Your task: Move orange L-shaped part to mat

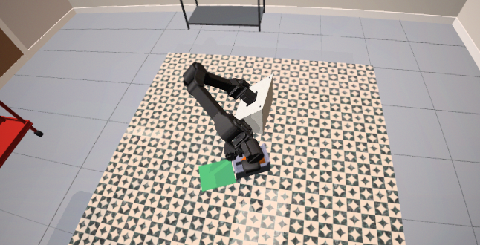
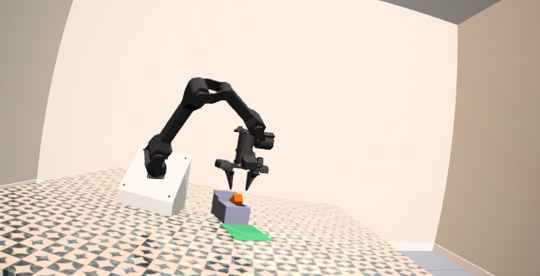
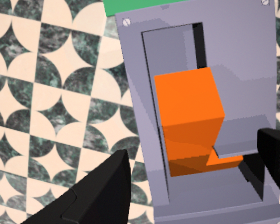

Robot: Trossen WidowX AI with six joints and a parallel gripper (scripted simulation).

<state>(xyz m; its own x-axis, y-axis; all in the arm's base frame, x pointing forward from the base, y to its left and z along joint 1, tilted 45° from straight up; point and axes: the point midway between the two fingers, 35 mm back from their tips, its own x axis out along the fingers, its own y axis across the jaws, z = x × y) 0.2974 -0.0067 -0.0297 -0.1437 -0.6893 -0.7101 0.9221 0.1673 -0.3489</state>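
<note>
Right now the orange L-shaped part is 70 mm below my gripper tip, 30 mm to the left of it and 30 mm behind it. Round my gripper tip: green mat (140 mm to the right, 120 mm below, 40 mm ahead).
</note>
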